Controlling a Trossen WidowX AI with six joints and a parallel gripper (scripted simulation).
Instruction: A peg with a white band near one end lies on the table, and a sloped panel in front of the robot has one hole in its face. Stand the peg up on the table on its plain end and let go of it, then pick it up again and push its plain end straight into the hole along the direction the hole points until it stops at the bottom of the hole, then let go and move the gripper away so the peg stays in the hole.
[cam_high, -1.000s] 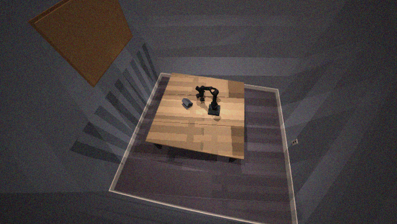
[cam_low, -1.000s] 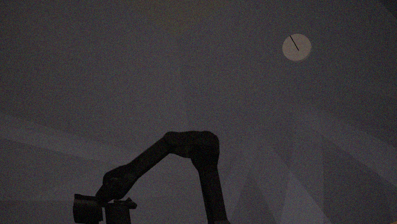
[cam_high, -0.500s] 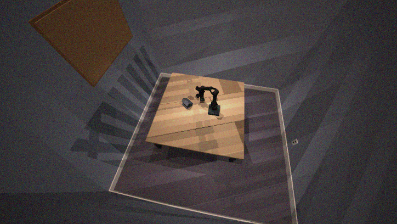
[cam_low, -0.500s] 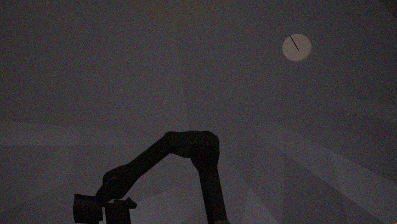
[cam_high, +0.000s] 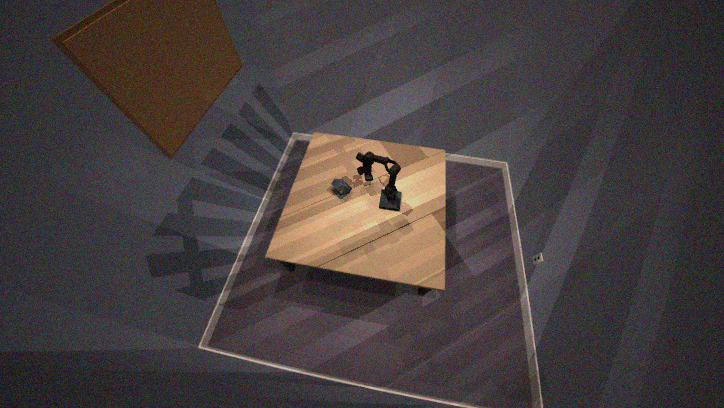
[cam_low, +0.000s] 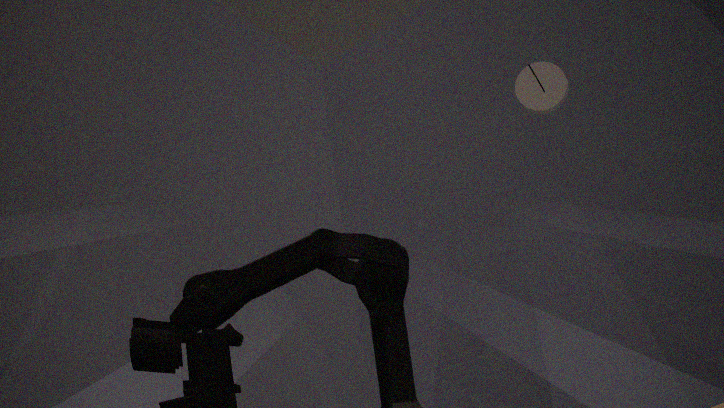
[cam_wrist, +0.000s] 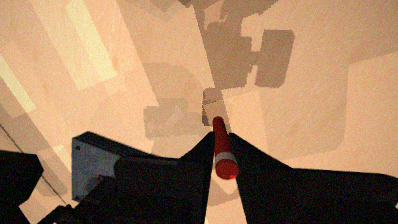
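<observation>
My gripper tip is now 210 mm short of the grey sloped panel, 90 mm to the right of it and 30 mm above it. The rest, counted from my gripper tip: red peg (20 mm above).
</observation>
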